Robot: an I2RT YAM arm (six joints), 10 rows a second.
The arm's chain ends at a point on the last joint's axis. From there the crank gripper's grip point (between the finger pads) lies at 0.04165 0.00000 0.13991 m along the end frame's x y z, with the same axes.
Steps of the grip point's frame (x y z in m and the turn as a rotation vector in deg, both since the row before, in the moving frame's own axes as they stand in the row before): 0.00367, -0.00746, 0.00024, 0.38, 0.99, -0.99; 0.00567, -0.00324, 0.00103, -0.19, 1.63, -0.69; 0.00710, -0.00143, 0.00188, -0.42, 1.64, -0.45; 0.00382, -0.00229, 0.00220, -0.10, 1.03, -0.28; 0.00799, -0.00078, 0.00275, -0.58, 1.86, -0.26; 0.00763, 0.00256, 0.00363, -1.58, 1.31, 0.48; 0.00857, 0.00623, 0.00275, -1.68, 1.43, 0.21; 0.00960, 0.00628, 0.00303, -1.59, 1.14, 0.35; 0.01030, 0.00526, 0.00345, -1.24, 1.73, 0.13
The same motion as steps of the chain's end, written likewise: 0.00127, -0.00579, 0.00099, 0.38, 0.99, -0.99; 0.00171, -0.00318, 0.00227, -0.19, 1.63, -0.69; 0.00311, -0.00211, 0.00313, -0.42, 1.64, -0.45; 0.00131, -0.00232, 0.00297, -0.10, 1.03, -0.28; 0.00347, -0.00199, 0.00418, -0.58, 1.86, -0.26; 0.00446, -0.00165, 0.00468, -1.58, 1.31, 0.48; 0.00510, 0.00198, 0.00390, -1.68, 1.43, 0.21; 0.00684, 0.00215, 0.00394, -1.59, 1.14, 0.35; 0.00610, 0.00215, 0.00480, -1.24, 1.73, 0.13
